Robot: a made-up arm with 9 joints. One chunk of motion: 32 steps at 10 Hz.
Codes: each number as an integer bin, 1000 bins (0 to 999) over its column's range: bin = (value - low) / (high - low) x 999, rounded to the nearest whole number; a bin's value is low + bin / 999 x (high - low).
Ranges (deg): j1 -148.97..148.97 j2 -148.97..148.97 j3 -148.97..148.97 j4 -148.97..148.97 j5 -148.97..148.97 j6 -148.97..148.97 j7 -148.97..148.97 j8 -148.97..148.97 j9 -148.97..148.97
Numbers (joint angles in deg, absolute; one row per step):
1: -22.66 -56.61 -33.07 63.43 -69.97 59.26 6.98 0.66 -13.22
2: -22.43 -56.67 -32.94 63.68 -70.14 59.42 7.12 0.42 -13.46
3: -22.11 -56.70 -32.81 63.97 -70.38 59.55 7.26 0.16 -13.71
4: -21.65 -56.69 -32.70 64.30 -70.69 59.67 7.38 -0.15 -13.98
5: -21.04 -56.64 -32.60 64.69 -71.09 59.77 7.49 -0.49 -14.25
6: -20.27 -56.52 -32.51 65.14 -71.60 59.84 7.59 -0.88 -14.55
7: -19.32 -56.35 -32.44 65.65 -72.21 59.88 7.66 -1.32 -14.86
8: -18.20 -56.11 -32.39 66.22 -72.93 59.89 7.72 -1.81 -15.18
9: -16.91 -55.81 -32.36 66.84 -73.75 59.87 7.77 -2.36 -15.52
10: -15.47 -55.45 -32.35 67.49 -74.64 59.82 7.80 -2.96 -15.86
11: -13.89 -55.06 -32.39 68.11 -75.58 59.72 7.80 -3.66 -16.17
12: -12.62 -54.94 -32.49 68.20 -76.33 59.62 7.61 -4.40 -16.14
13: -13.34 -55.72 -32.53 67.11 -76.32 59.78 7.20 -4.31 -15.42
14: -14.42 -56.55 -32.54 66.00 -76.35 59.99 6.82 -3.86 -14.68
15: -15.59 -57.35 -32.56 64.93 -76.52 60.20 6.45 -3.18 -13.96
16: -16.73 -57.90 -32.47 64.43 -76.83 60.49 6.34 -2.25 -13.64
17: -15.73 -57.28 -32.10 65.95 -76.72 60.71 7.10 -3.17 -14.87
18: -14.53 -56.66 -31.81 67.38 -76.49 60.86 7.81 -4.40 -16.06
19: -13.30 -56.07 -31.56 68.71 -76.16 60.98 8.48 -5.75 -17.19
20: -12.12 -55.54 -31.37 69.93 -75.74 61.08 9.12 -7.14 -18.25
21: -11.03 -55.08 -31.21 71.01 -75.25 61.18 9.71 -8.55 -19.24
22: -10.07 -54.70 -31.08 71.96 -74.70 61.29 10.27 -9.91 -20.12
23: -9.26 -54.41 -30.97 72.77 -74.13 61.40 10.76 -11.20 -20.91
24: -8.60 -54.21 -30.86 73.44 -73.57 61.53 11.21 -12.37 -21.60
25: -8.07 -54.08 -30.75 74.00 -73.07 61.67 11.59 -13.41 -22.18
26: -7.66 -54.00 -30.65 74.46 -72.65 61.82 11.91 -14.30 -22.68
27: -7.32 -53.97 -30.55 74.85 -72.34 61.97 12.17 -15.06 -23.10
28: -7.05 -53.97 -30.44 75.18 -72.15 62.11 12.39 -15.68 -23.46
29: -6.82 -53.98 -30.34 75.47 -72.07 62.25 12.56 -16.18 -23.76
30: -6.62 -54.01 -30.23 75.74 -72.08 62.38 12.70 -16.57 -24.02
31: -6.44 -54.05 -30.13 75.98 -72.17 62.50 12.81 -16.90 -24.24
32: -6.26 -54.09 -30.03 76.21 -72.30 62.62 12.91 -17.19 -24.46
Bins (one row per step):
1: 424 310 389 712 265 698 523 502 455
2: 424 309 389 713 264 699 523 501 454
3: 425 309 389 714 264 699 524 500 454
4: 427 309 390 715 262 700 524 499 453
5: 429 310 390 716 261 700 525 498 452
6: 432 310 390 718 259 700 525 497 451
7: 435 311 391 720 257 700 525 495 450
8: 438 311 391 722 255 700 525 493 449
9: 443 312 391 724 252 700 526 492 447
10: 448 314 391 726 249 700 526 490 446
11: 453 315 391 728 246 700 526 487 445
12: 457 315 391 728 244 699 525 485 445
13: 455 313 390 725 244 700 524 485 448
14: 451 310 390 721 243 701 522 487 450
15: 447 307 390 717 243 701 521 489 453
16: 443 305 391 716 242 702 521 492 454
17: 447 307 392 721 242 703 523 489 450
18: 451 310 393 725 243 704 526 485 446
19: 455 311 394 730 244 704 528 480 442
20: 459 313 394 734 246 704 530 476 438
21: 463 315 395 738 247 705 532 471 435
22: 466 316 395 741 249 705 534 466 432
23: 468 317 396 743 251 705 536 462 429
24: 471 318 396 746 253 706 537 458 427
25: 472 318 396 748 254 706 538 455 425
26: 474 318 397 749 256 707 539 452 423
27: 475 319 397 750 257 707 540 449 422
28: 476 319 397 752 258 708 541 447 421
29: 477 319 398 753 258 708 542 445 420
30: 477 318 398 753 258 709 542 444 419
31: 478 318 398 754 258 709 542 443 418
32: 479 318 399 755 257 709 543 442 417

